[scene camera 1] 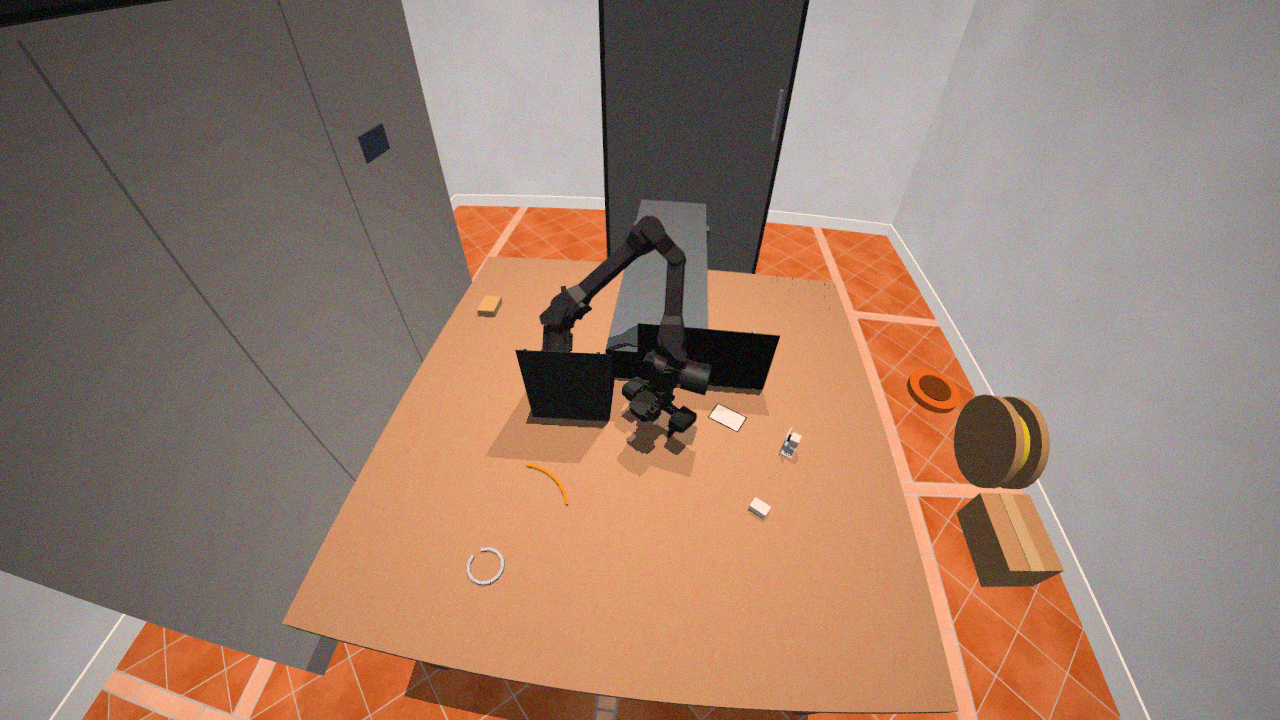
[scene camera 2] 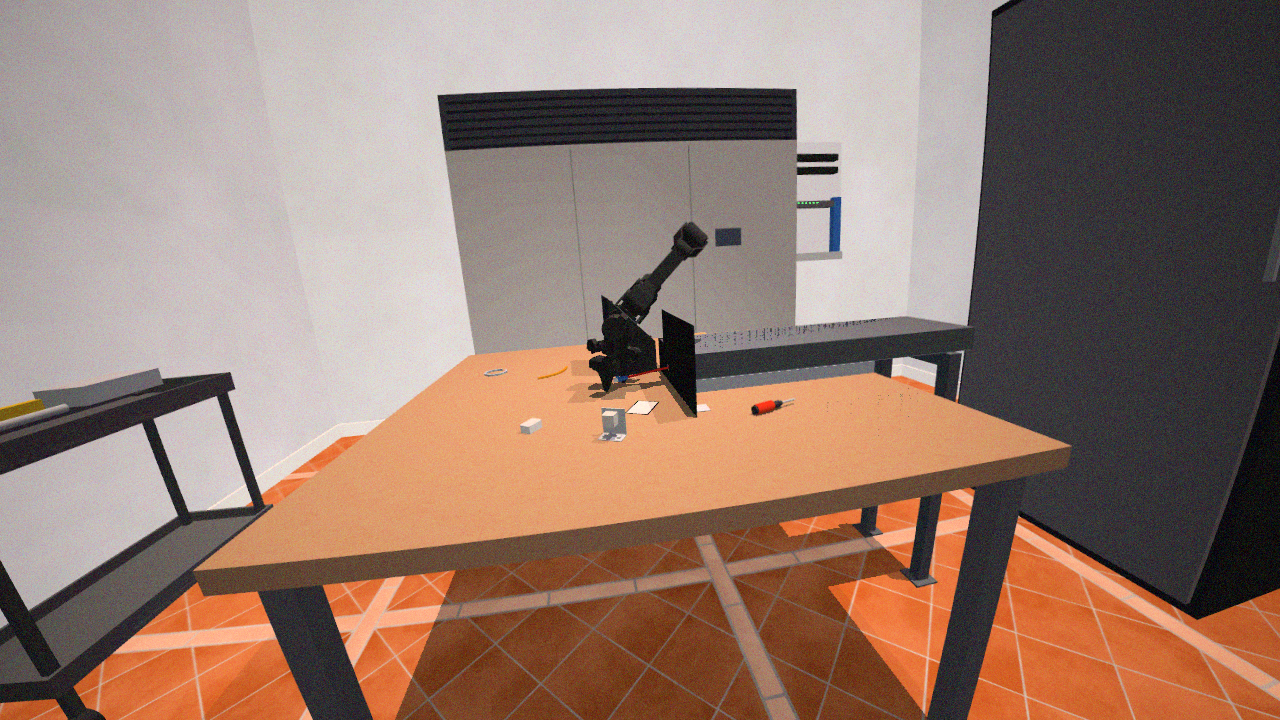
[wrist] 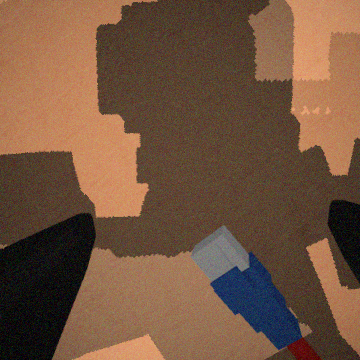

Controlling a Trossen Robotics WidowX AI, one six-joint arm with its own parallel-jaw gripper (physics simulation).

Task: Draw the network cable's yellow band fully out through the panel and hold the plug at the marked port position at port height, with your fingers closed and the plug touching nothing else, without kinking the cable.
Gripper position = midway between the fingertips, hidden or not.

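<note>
The gripper (scene camera 1: 654, 427) visible. Gripper also in scene camera 2 (scene camera 2: 614, 387). Gripper again in the wrist view (wrist: 211, 218). Same view, a plug (wrist: 239, 279).
</note>
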